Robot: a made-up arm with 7 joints.
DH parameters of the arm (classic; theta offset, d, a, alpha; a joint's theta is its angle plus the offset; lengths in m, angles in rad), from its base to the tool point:
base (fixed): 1.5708 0.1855 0 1.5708
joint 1: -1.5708 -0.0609 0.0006 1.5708
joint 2: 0 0.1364 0.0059 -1.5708
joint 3: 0 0.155 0.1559 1.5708
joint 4: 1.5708 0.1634 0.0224 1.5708
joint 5: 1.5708 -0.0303 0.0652 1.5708
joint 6: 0 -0.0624 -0.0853 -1.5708
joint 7: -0.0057 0 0.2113 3.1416
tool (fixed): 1.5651 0.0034 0 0
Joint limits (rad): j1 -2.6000..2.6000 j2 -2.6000..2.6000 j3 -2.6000..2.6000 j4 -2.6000..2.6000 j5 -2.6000..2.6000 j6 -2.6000..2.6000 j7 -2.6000..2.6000
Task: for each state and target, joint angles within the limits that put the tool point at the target. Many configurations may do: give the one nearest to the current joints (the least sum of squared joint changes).
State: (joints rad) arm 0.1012 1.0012 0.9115 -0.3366 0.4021 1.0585 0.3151
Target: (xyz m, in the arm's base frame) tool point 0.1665 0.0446 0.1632
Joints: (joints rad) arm 0.1971 1.3662 1.3552 -0.1632 0.6068 1.3195 0.2447
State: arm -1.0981 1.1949 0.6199 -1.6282 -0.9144 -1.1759 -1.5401
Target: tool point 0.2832 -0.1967 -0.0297
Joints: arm -0.4794 0.6643 0.6101 -1.2501 -0.5689 -1.9384 -1.9622
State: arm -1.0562 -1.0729 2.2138 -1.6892 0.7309 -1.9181 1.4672
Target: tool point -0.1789 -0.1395 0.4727
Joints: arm -1.7491 -1.2221 1.6333 -1.7789 0.4620 -2.1484 1.7756
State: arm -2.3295 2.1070 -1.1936 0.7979 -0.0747 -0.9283 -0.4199
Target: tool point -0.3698 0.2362 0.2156
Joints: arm -2.6000 1.9000 -1.3555 0.5515 -0.1738 -0.7693 -0.5964
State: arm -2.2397 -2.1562 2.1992 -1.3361 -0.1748 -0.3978 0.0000
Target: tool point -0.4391 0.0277 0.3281
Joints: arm -2.3227 -1.9497 1.5525 -1.3130 0.0907 -0.5004 0.3110
